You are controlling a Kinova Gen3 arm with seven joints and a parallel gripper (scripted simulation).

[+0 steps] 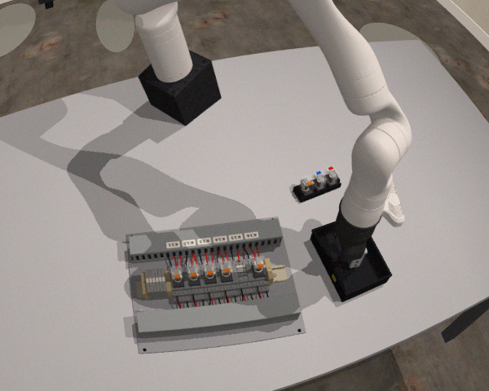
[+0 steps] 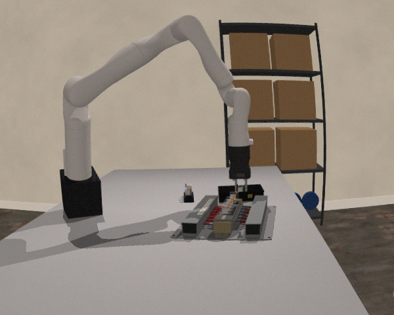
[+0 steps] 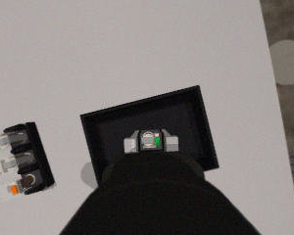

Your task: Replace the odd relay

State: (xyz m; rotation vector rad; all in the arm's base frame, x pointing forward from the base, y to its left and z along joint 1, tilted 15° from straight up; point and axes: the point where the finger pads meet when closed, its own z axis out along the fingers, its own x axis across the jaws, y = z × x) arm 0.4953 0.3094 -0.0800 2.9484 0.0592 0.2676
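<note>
My hand is 10 mm above the green-button relay. The rest, counted from my hand: spare holder (190 mm behind, 30 mm to the right, 20 mm below); blue-button relay (190 mm behind, 30 mm to the right); black tray (20 mm below).
</note>
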